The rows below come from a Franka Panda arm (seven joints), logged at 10 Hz.
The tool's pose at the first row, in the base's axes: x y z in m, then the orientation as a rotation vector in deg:
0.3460, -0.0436, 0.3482, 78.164, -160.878, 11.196
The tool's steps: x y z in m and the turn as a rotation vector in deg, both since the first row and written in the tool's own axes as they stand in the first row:
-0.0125, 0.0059, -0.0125, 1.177, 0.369, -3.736
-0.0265, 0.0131, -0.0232, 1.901, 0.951, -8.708
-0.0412, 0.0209, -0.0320, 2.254, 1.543, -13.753
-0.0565, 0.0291, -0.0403, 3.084, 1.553, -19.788
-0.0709, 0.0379, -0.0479, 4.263, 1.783, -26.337
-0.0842, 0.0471, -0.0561, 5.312, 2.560, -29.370
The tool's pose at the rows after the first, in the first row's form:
0.3486, -0.0287, 0.3591, 83.315, -158.072, 13.049
0.3512, -0.0121, 0.3681, 89.785, -153.777, 14.338
0.3538, 0.0052, 0.3750, 96.051, -149.053, 15.067
0.3565, 0.0232, 0.3813, 103.763, -143.665, 16.062
0.3582, 0.0407, 0.3870, 111.726, -137.261, 17.616
0.3589, 0.0577, 0.3932, 114.963, -133.763, 19.413

